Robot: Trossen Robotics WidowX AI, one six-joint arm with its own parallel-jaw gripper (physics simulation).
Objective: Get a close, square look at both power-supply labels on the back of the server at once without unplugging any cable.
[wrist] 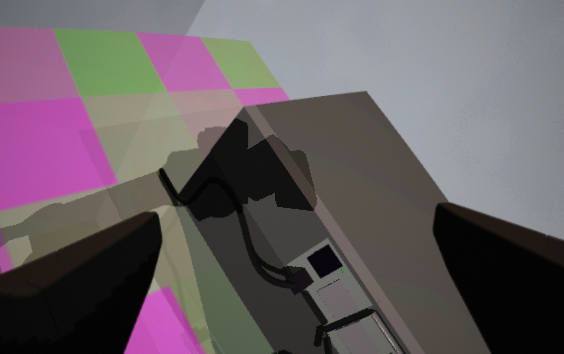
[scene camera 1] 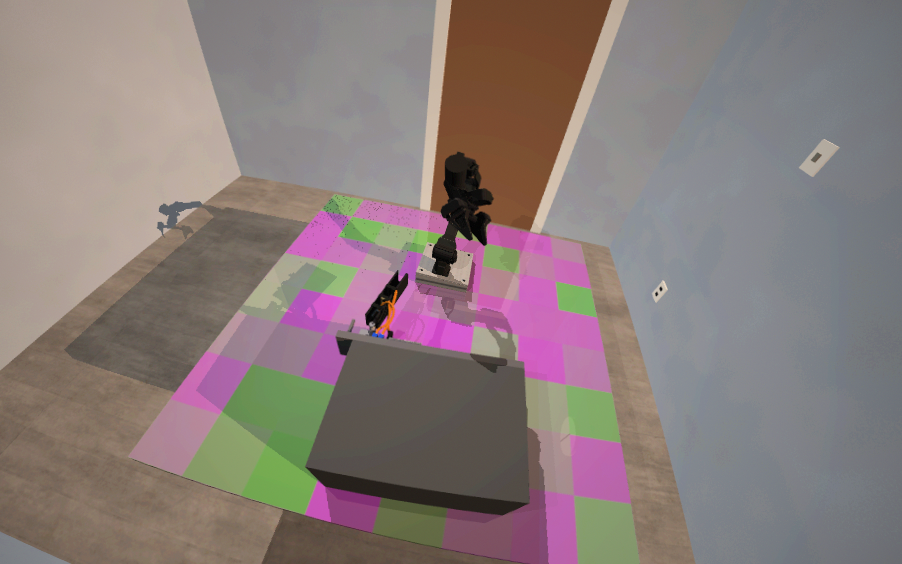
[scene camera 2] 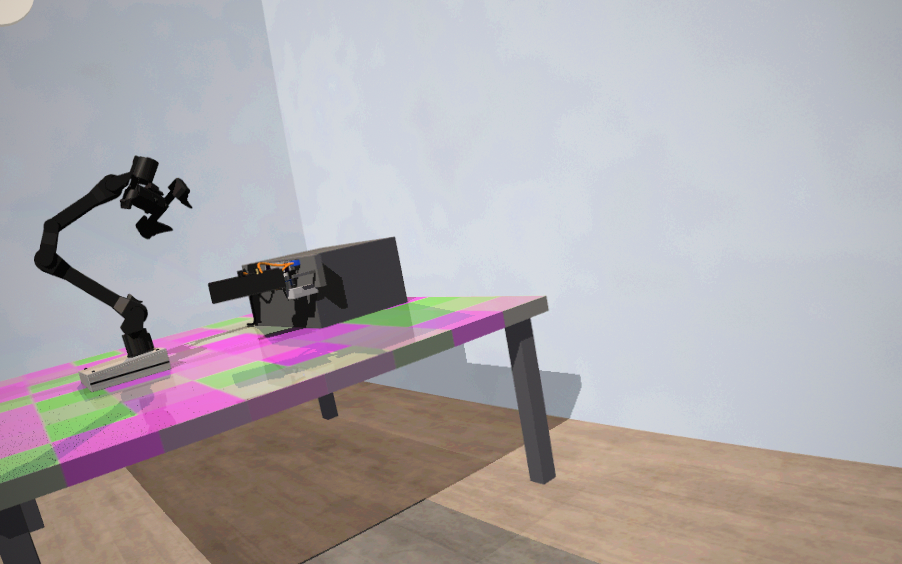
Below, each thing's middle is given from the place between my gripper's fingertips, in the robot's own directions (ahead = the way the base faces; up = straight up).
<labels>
I see the bracket [scene camera 2: 241, 286] 230 mm to the right of my hand, 210 mm below it and 80 mm ahead of it.
</labels>
